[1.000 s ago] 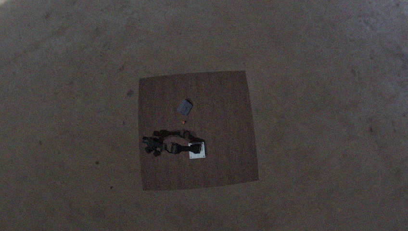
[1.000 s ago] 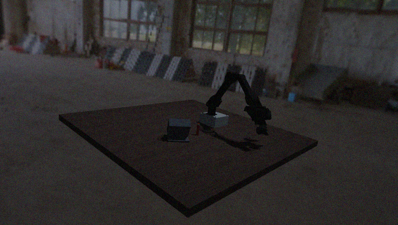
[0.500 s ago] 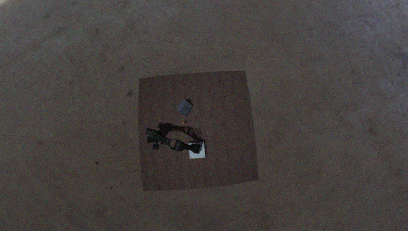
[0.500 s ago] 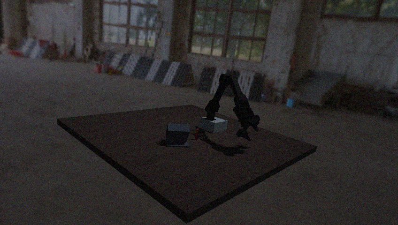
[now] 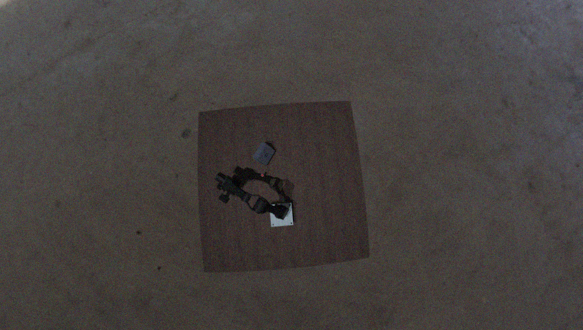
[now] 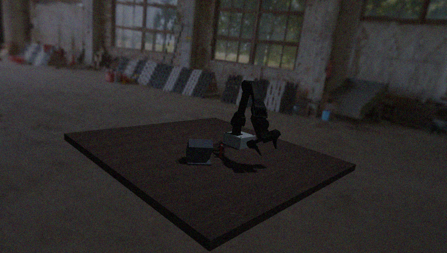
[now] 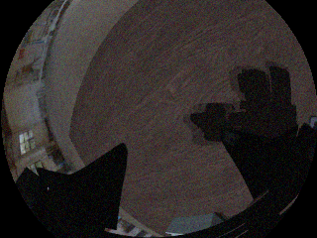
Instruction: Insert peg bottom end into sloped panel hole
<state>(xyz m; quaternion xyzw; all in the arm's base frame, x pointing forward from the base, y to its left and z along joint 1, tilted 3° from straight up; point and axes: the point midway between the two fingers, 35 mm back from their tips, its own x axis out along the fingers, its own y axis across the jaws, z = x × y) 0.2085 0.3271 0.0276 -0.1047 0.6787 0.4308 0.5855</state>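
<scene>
Right now my gripper tip is 8 cm short of the red peg, 26 cm to the left of it and 3 cm above it. Round my gripper tip: sloped panel: 23 cm ahead, 30 cm to the right, 2 cm below.
</scene>
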